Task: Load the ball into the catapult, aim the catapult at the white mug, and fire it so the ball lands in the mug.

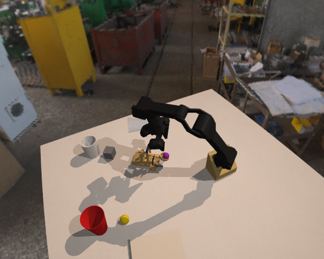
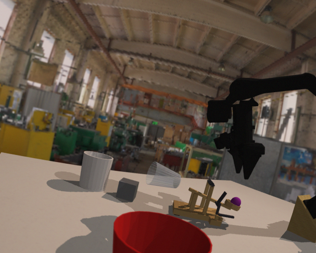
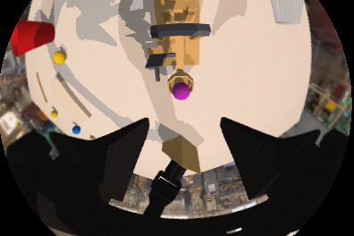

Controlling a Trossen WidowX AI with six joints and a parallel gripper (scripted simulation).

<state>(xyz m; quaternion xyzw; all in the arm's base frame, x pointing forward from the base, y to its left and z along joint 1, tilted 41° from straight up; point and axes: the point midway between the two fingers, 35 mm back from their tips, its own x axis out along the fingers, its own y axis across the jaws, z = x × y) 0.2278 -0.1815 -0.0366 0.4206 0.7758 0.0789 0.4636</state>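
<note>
My gripper tip is 8 cm above the purple ball. From my gripper tip the other things lie so: wooden catapult: 9 cm below, 6 cm ahead, 2 cm to the right; then white mug: 35 cm ahead, 24 cm to the right, 11 cm below; then dark grey cube: 26 cm ahead, 18 cm to the right, 12 cm below.
</note>
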